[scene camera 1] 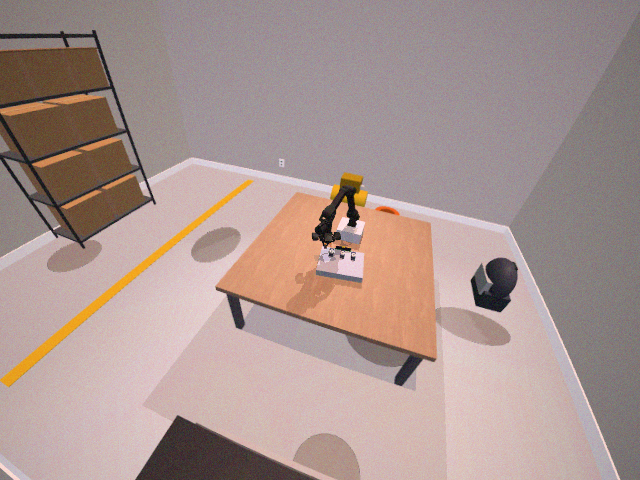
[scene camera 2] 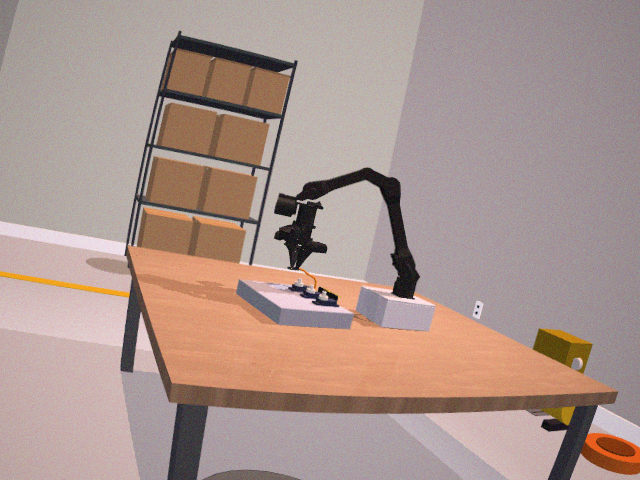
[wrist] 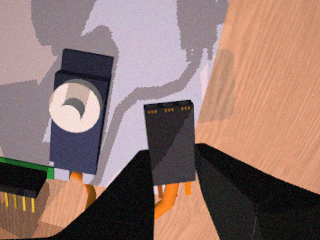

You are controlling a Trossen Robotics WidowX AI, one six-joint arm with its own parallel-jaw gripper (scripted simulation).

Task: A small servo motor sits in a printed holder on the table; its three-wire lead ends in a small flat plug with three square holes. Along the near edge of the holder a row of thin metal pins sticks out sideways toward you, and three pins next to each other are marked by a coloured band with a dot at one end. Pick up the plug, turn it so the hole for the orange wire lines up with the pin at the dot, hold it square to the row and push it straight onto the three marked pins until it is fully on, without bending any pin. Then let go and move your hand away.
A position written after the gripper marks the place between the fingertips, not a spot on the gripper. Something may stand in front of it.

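Observation:
A holder appears in scene camera 2 (scene camera 2: 276, 301), in scene camera 1 (scene camera 1: 335, 267) and in the wrist view (wrist: 179, 50). The gripper is visible in scene camera 2 (scene camera 2: 294, 268) and likewise in the wrist view (wrist: 172, 156).

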